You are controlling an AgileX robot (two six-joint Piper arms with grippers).
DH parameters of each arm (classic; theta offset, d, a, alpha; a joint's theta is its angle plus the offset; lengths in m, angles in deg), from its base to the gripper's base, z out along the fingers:
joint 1: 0 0.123 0 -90
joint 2: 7.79 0 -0.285 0
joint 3: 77.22 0 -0.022 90
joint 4: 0 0.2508 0 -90
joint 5: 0 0 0.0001 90
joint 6: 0 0.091 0 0
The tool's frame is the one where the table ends.
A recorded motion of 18 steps. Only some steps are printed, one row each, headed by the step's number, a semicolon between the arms.
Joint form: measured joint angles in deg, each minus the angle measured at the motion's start. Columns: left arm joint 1, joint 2, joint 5, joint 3, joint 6, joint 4; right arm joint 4, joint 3, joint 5, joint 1, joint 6, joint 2.
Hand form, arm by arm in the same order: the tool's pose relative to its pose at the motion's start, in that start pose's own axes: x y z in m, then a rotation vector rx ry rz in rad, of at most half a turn. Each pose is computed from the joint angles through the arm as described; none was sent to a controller.
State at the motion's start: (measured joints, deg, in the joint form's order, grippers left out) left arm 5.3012 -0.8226 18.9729 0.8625 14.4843 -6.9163; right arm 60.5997 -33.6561 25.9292 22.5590 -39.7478 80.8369
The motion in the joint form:
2: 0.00 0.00 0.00 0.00 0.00 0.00; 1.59 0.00 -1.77 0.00 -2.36 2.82
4: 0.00 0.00 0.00 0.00 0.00 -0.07; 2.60 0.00 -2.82 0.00 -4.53 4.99
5: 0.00 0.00 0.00 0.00 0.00 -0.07; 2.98 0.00 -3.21 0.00 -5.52 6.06
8: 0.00 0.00 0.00 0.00 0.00 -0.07; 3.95 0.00 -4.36 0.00 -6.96 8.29
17: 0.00 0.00 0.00 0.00 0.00 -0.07; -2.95 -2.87 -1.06 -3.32 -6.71 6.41
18: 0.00 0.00 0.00 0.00 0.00 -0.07; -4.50 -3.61 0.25 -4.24 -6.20 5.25
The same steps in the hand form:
2: 0.0000 0.0000 0.0000 0.0000 0.0000 0.0000; 0.0000 -0.0066 0.0106 0.0255 0.0124 0.0022
4: 0.0000 0.0000 0.0000 0.0004 -0.0001 -0.0012; 0.0009 -0.0116 0.0188 0.0434 0.0281 -0.0059
5: 0.0000 0.0000 0.0000 0.0004 -0.0001 -0.0012; 0.0017 -0.0141 0.0227 0.0514 0.0383 -0.0105
8: 0.0000 0.0000 0.0000 0.0004 -0.0001 -0.0012; 0.0032 -0.0196 0.0309 0.0718 0.0547 -0.0067
17: 0.0000 0.0000 0.0000 0.0004 -0.0001 -0.0012; -0.0137 -0.0224 0.0163 0.0681 0.0327 -0.0953
18: 0.0000 0.0000 0.0000 0.0004 -0.0001 -0.0012; -0.0182 -0.0216 0.0095 0.0619 0.0210 -0.1102

